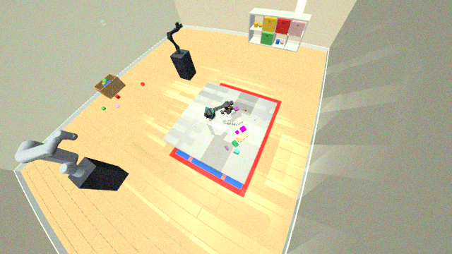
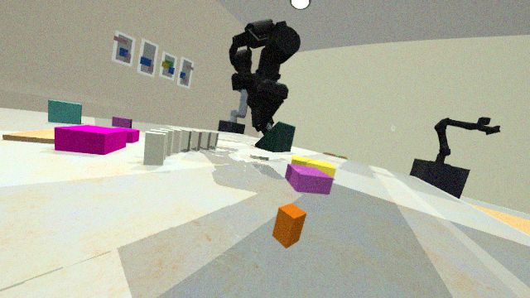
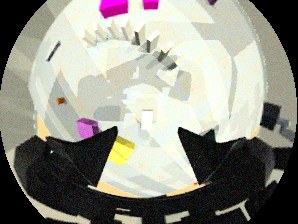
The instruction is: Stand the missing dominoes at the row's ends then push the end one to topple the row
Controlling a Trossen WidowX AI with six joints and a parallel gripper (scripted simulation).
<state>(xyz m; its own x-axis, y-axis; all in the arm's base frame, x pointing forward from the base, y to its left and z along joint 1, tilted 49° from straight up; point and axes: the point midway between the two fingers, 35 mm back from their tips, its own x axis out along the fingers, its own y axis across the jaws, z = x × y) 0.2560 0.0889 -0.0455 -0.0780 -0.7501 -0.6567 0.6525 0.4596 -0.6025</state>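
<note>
Right now the flat yellow block is 40 mm behind my gripper tip, 150 mm to the left of it and 70 mm below it. Also, from my gripper tip: magenta block: 290 mm ahead, 120 mm to the right, 70 mm below; orange block: 220 mm ahead, 200 mm to the left, 70 mm below; purple block: 70 mm ahead, 170 mm to the left, 70 mm below.
</note>
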